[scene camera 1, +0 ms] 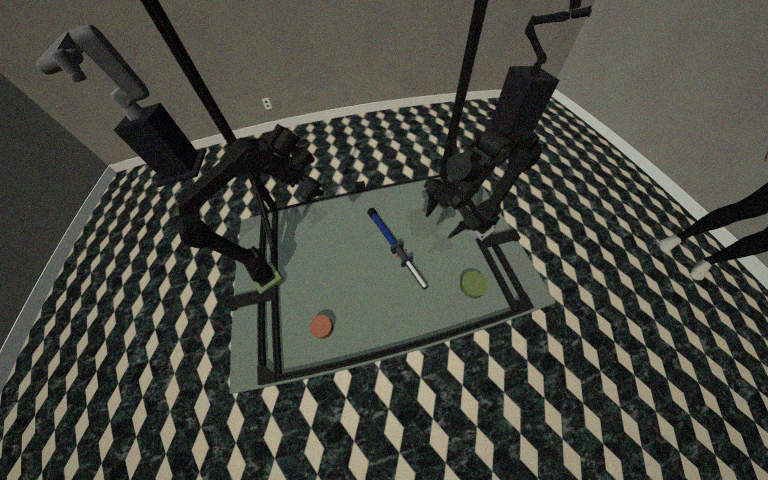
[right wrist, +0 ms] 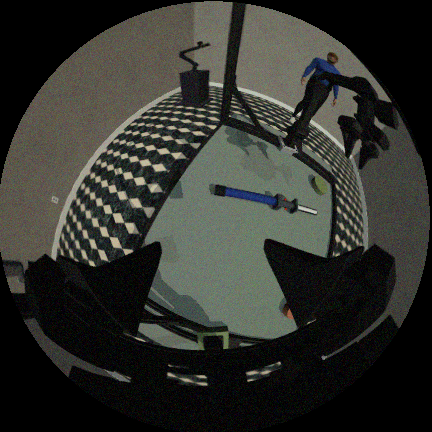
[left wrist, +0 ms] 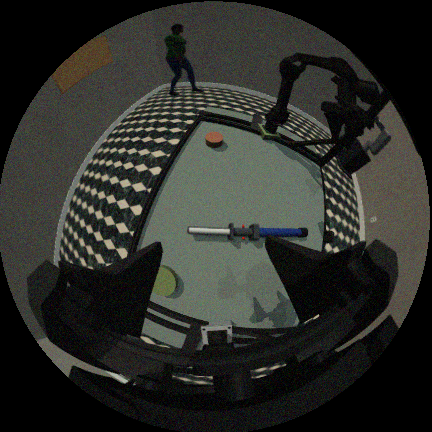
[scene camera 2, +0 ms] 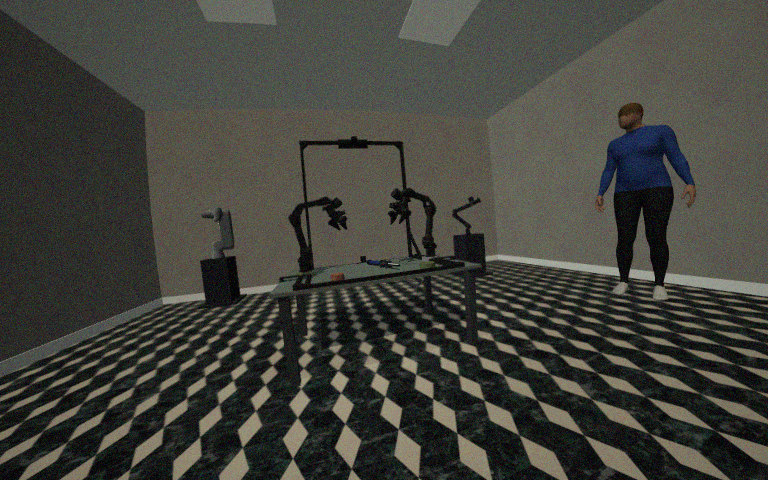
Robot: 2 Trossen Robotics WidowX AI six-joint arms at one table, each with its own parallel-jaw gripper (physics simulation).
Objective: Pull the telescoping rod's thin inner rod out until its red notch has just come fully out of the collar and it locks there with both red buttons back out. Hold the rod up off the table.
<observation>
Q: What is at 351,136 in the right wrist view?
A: My left gripper.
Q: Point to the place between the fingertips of my left gripper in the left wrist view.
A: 213,244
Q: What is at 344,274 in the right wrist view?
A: My right gripper.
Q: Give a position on a telescoping rod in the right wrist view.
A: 276,201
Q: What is my left gripper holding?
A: Nothing.
</observation>
